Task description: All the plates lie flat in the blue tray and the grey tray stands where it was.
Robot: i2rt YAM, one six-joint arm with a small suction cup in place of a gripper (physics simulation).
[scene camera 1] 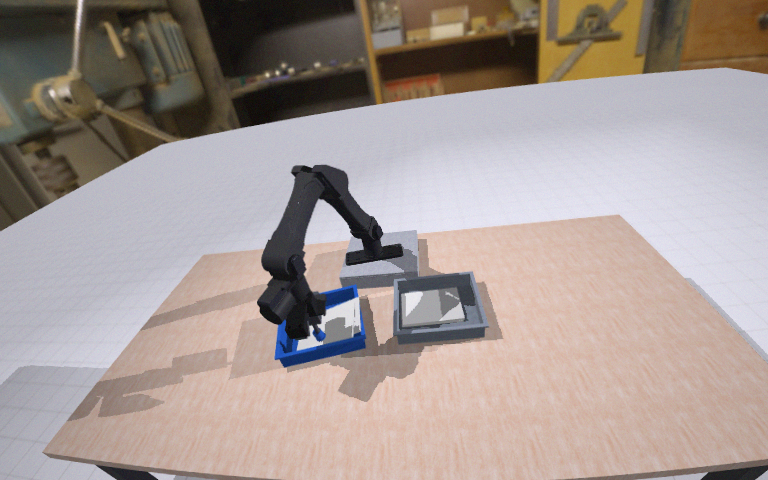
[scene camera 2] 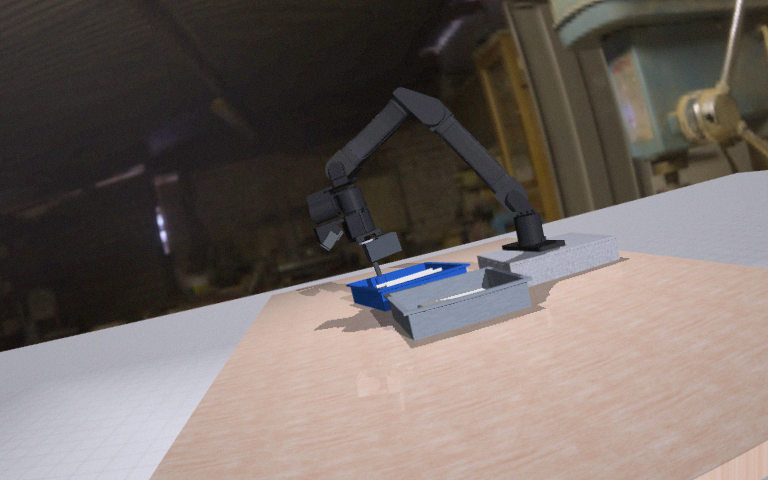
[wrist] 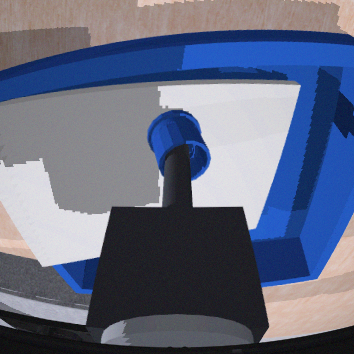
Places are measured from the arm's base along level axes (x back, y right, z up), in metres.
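Pixels of known places: hand at its tool point: (scene camera 1: pixel 321 338) (wrist: pixel 176 129); arm's base at its link origin: (scene camera 1: pixel 374 255) (scene camera 2: pixel 532 247) (wrist: pixel 60 327).
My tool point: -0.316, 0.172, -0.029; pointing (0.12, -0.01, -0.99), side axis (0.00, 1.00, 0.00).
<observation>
Ahead of a thing's pixels: the offset from my tool point to its top centre, as dx, dy, dz. Level surfaces: height alone.
A blue tray @(+0.055, +0.005, +0.024) (scene camera 1: pixel 322 353) (scene camera 2: pixel 366 295) (wrist: pixel 246 53) stands left of a grey tray @(+0.048, -0.336, +0.024) (scene camera 1: pixel 441 332) (scene camera 2: pixel 467 312) on the wooden board. A white plate (scene camera 1: pixel 345 312) (scene camera 2: pixel 407 277) (wrist: pixel 242 140) lies in the blue tray, slightly tilted, with one corner over the tray's rim in the wrist view. My suction cup (scene camera 1: pixel 318 335) (scene camera 2: pixel 378 272) (wrist: pixel 179 147) presses on the top of this plate near its middle. Whether more plates lie under it is hidden. Another white plate @(+0.068, -0.322, -0.010) (scene camera 1: pixel 432 307) (scene camera 2: pixel 461 294) lies flat in the grey tray.
The arm's grey base block (scene camera 1: pixel 374 273) (scene camera 2: pixel 560 258) stands just behind the two trays. The wooden board @(dz -0.026) (scene camera 1: pixel 529 387) lies on a wide white table (scene camera 1: pixel 477 154). Arm shadows fall across both trays.
</observation>
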